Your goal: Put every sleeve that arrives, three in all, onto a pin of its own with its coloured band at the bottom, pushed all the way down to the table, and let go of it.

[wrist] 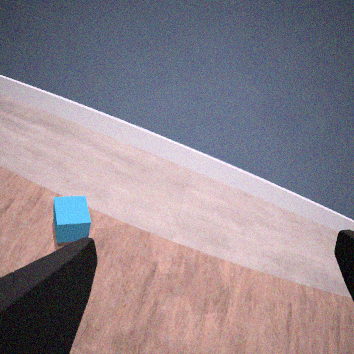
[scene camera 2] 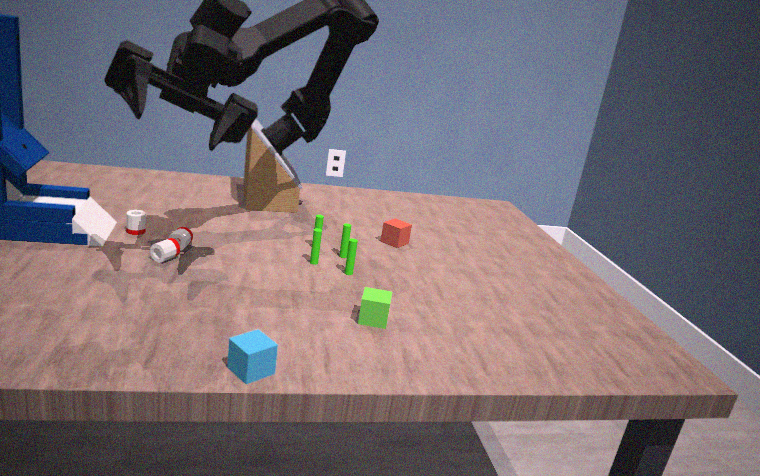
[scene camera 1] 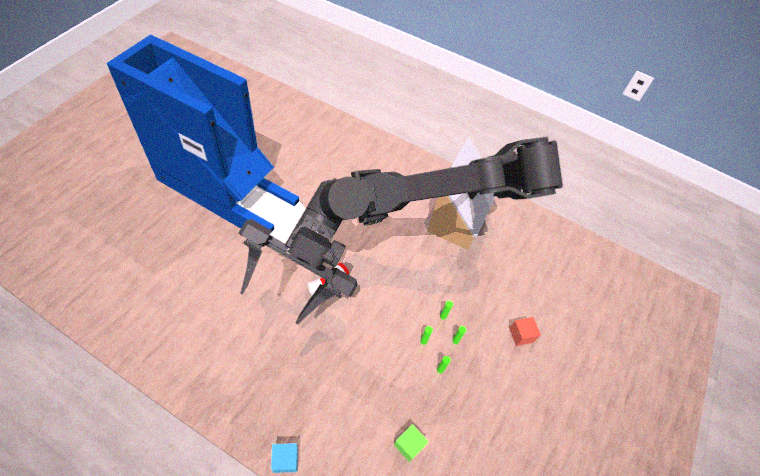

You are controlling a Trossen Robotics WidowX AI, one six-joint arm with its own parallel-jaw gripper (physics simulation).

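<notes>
Three white sleeves with red bands are on the table near the chute. One sleeve stands upright, band at the bottom. Two lie on their sides, nearly end to end: the nearer sleeve and the farther sleeve, each with its band at the end away from scene camera 2. In scene camera 1 the arm partly covers the lying ones, and the upright one does not show. Four bare green pins stand upright. My gripper is open and empty, high above the table near the sleeves.
A blue chute with a white ramp stands left. A wooden wedge is by the arm's base. A red cube, green cube and blue cube lie around the pins.
</notes>
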